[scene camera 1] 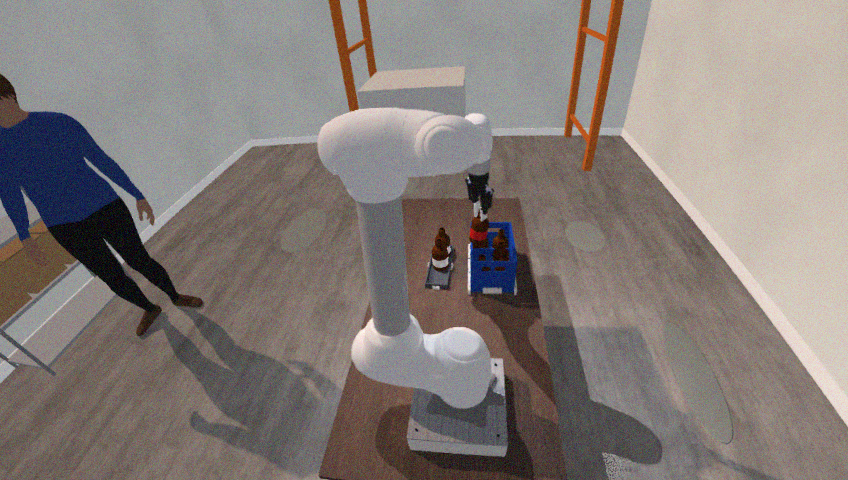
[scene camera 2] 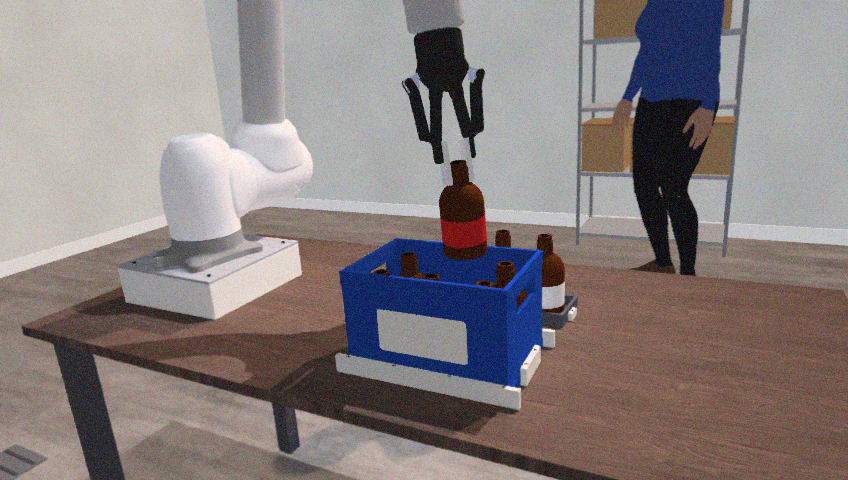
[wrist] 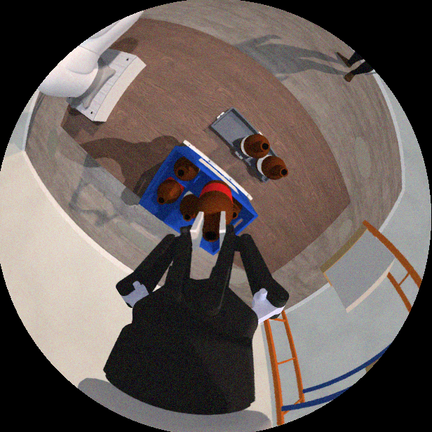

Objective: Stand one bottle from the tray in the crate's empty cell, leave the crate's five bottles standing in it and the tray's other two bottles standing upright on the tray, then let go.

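Where they show: gripper, fingertip midpoint: (scene camera 1: 480, 217) (scene camera 2: 458, 183); arm's base, link origin: (scene camera 1: 462, 393) (scene camera 2: 210, 254).
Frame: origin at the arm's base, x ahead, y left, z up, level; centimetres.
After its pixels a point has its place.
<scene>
My gripper (scene camera 1: 480, 212) {x 66.3, y 8.1, z 20.2 cm} (scene camera 2: 457, 168) {x 66.3, y 8.1, z 20.2 cm} (wrist: 212, 219) is shut on the neck of a brown bottle with a red label (scene camera 1: 478, 232) {x 63.0, y 8.2, z 14.9 cm} (scene camera 2: 462, 233) {x 68.5, y 5.6, z 12.7 cm} (wrist: 216, 192). The bottle hangs roughly upright over the blue crate (scene camera 1: 492, 281) {x 53.1, y -0.1, z -2.4 cm} (scene camera 2: 363, 315) {x 58.7, y -8.5, z 1.6 cm} (wrist: 151, 200), its base about at rim height. Bottle tops show inside the crate, among them one (scene camera 2: 408, 263) {x 57.8, y 4.1, z 6.3 cm} (wrist: 185, 170) and another (scene camera 2: 505, 273) {x 74.9, y 7.9, z 6.3 cm}; the held bottle hides part of the interior in the wrist view. Two white-labelled bottles, one (scene camera 1: 440, 256) {x 60.0, y 24.6, z 0.8 cm} (wrist: 255, 145) and another (scene camera 2: 552, 273) {x 74.6, y 24.7, z 0.9 cm} (wrist: 272, 167), stand upright on the grey tray (scene camera 1: 438, 278) {x 55.1, y 24.6, z -8.3 cm} (scene camera 2: 554, 321) {x 76.0, y 23.0, z -7.8 cm} (wrist: 232, 125).
White strips (scene camera 2: 428, 383) {x 70.1, y -7.1, z -7.5 cm} border the crate's foot on the wooden table (scene camera 1: 434, 312) {x 36.1, y 20.7, z -8.8 cm} (scene camera 2: 684, 356) {x 98.6, y 23.8, z -8.8 cm} (wrist: 190, 90). The tray stands beside the crate. The arm's base block (scene camera 1: 458, 437) {x -13.5, y -2.3, z 0.3 cm} (scene camera 2: 166, 295) {x 2.5, y -13.1, z -5.2 cm} is on the same table. A person in blue (scene camera 1: 65, 172) (scene camera 2: 678, 59) stands beyond the table.
</scene>
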